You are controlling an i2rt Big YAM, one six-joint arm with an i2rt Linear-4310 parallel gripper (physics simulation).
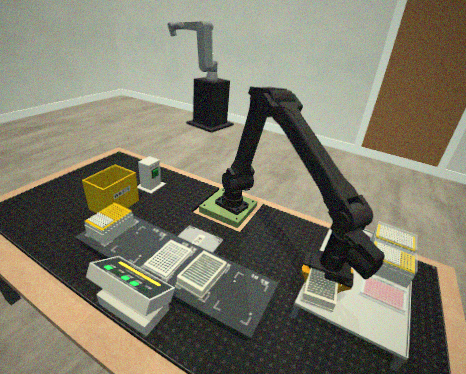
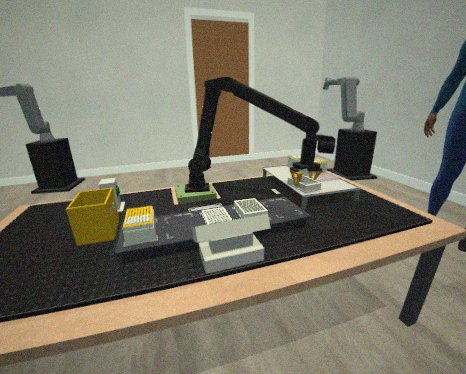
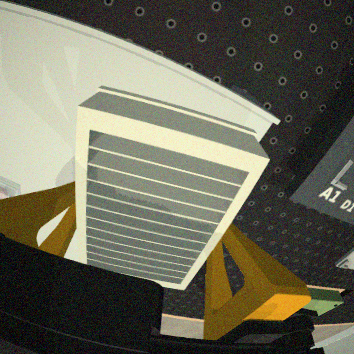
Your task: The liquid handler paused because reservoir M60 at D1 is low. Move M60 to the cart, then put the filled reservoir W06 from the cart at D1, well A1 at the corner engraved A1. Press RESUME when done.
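Frame: origin at the arm's base, x ahead, y left, z up, level; millimetres.
Seen in the pictures: gripper, fingertip midpoint: (image 1: 320,286) (image 3: 152,201); arm's base at its link origin: (image 1: 231,205) (image 2: 197,189) (image 3: 290,315).
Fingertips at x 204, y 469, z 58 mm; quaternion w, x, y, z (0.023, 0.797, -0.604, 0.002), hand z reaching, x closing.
Offsets run from my fingertips to a thing's top centre. "*": to the spot under its first point.
My gripper (image 1: 326,276) (image 2: 306,177) (image 3: 152,201) is shut on a cream reservoir @[1 mm back, 0 mm left, 25 mm up] (image 1: 320,289) (image 2: 309,182) (image 3: 158,197) with long ribbed troughs, its orange fingers on the two long sides. It holds the reservoir level and very low over the near left corner of the white cart @[155 mm back, 81 mm left, 8 mm down] (image 1: 365,319) (image 2: 335,187) (image 3: 42,105). I cannot tell if it touches the cart top. I cannot read its label. The D1 slot @[* 155 mm ahead, 176 mm right, 27 mm down] (image 1: 235,293) (image 3: 326,186) on the grey deck is bare, with A1 engraved at its corner. A second ribbed reservoir @[175 mm ahead, 280 mm right, 10 mm up] (image 1: 202,271) (image 2: 250,206) sits in the neighbouring deck slot.
On the cart are a pink plate @[110 mm back, 154 mm left, 0 mm up] (image 1: 384,292) and two yellow-rimmed tip boxes @[324 mm back, 128 mm left, 56 mm up] (image 1: 396,245). The deck also holds a well plate @[195 mm ahead, 399 mm right, 12 mm down] (image 1: 168,257) and a tip box @[238 mm ahead, 644 mm right, 38 mm up] (image 1: 107,219). A control console @[* 358 mm ahead, 348 mm right, 57 mm up] (image 1: 129,283) with green buttons stands in front, and a yellow bin @[120 mm ahead, 828 mm right, 61 mm up] (image 1: 109,185) at the far left.
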